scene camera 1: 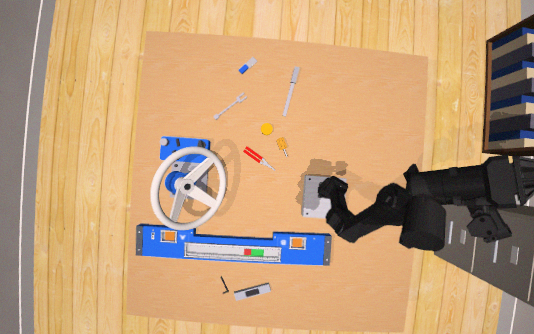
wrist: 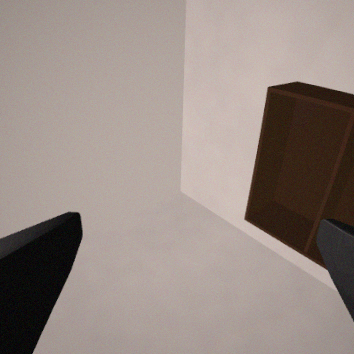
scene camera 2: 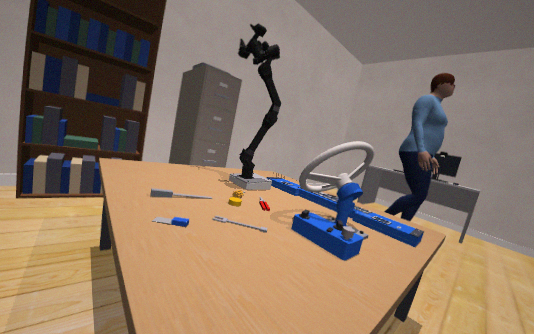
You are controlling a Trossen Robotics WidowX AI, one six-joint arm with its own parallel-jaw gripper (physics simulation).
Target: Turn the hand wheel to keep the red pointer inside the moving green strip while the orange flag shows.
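Frame: origin at the arm's base, x ahead, y left, z up, level; centimetres.
Where they show: gripper, fingertip midpoint: [wrist: 201,227] [scene camera 2: 245,31]; arm's base, link origin: [scene camera 1: 326,190] [scene camera 2: 246,177].
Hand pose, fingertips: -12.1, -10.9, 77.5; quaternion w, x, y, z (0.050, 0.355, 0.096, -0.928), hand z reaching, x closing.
Things, the pixels of their top centre, and the offset from my fingertips, as dx, dy, dz. "pt": a spot on its surface instead.
- white hand wheel, surface spot: [scene camera 1: 154,190] pt +72.0, +14.4, -48.9
- long blue housing, surface spot: [scene camera 1: 305,257] pt +17.5, +40.4, -78.0
- red pointer, surface spot: [scene camera 1: 247,252] pt +42.4, +40.7, -78.0
- green strip, surface spot: [scene camera 1: 257,253] pt +38.1, +40.7, -77.9
- left window, top centre: [scene camera 1: 168,236] +76.5, +37.6, -78.0
- orange flag, surface spot: [scene camera 1: 297,242] pt +21.7, +34.2, -78.0
- red-handled tool, top centre: [scene camera 1: 260,159] [scene camera 2: 263,201] +41.3, +0.9, -81.0
- yellow disc, top centre: [scene camera 2: 235,199] [scene camera 1: 266,128] +39.9, -12.5, -80.1
- fork-like tool, top centre: [scene camera 2: 240,222] [scene camera 1: 229,106] +56.9, -20.8, -81.2
- long grey-handled tool, surface spot: [scene camera 1: 295,75] pt +30.0, -36.9, -79.6
- hex key, top centre: [scene camera 1: 222,285] +52.1, +58.2, -81.4
- grey level, top centre: [scene camera 1: 252,292] +38.5, +59.4, -80.0
The white hand wheel [scene camera 1: 154,190] [scene camera 2: 352,145] stands tilted on its blue base [scene camera 1: 190,153] [scene camera 2: 325,239]. In scene camera 1, the long blue housing [scene camera 1: 305,257] has a pale slot. The red pointer [scene camera 1: 247,252] sits at the left end of the green strip [scene camera 1: 257,253], with green to its right and none visible to its left. Whether it overlaps the strip is unclear. An orange flag shows in the left window [scene camera 1: 168,236] and another orange flag [scene camera 1: 297,242] in the right one. My gripper [scene camera 2: 246,38] [wrist: 201,227] is open and empty, raised high above the table and away from the wheel.
A red-handled tool [scene camera 1: 254,154], yellow disc [scene camera 1: 267,129], fork-like tool [scene camera 1: 230,106] and long grey-handled tool [scene camera 1: 295,75] lie on the table. A hex key [scene camera 1: 225,286] and grey level [scene camera 1: 252,291] lie below the housing. A person [scene camera 2: 425,125] stands behind the table.
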